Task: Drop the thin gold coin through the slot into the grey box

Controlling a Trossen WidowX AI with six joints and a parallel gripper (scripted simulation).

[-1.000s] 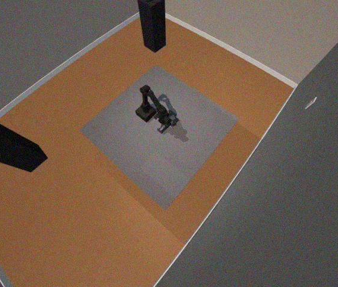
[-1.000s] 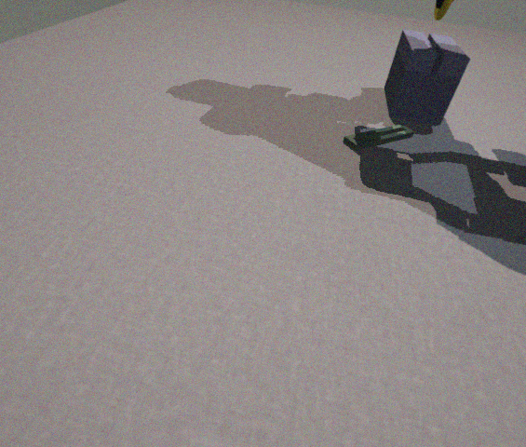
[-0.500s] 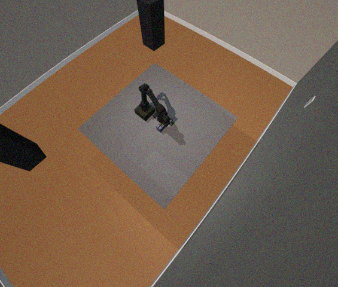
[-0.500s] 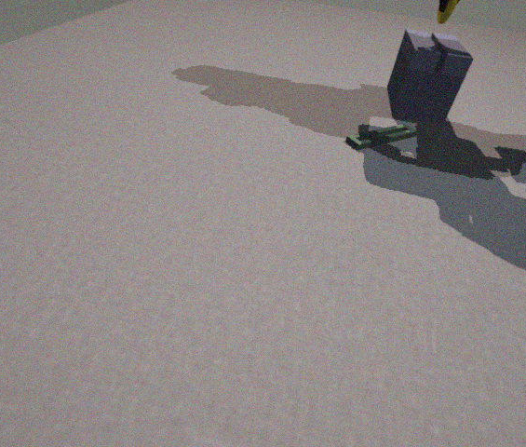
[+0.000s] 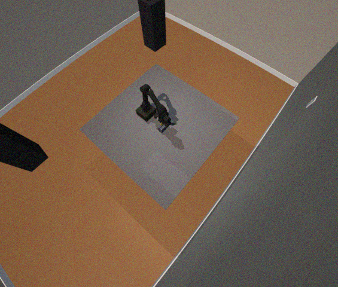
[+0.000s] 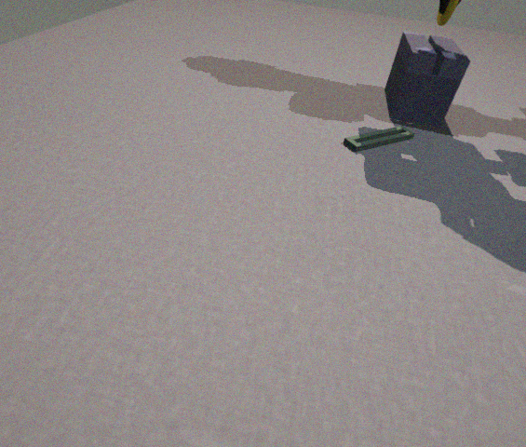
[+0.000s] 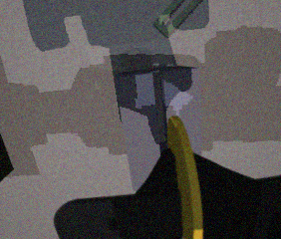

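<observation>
Now: gripper tip 2 cm below the gold coin.
</observation>
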